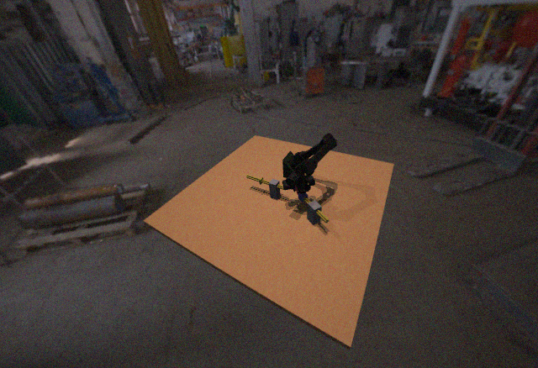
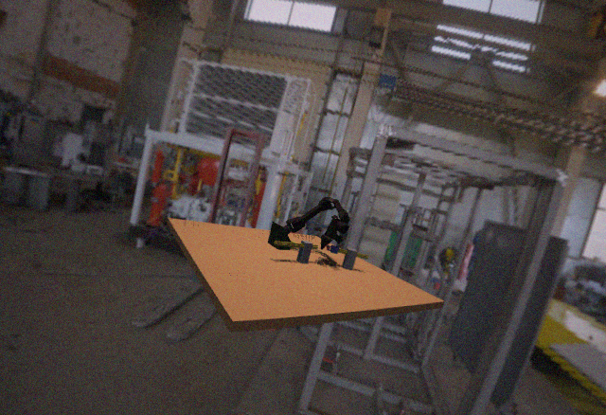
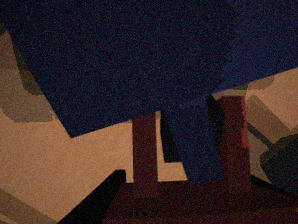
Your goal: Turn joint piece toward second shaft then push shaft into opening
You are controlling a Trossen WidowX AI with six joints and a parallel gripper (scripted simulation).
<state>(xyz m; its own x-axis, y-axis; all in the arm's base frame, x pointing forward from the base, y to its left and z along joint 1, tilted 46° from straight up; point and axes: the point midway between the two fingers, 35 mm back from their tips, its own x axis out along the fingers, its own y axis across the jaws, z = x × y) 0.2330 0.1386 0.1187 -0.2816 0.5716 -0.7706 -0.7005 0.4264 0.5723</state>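
Right now my gripper tip is 1 cm short of the red joint piece, 1 cm to the right of it and 4 cm below it.
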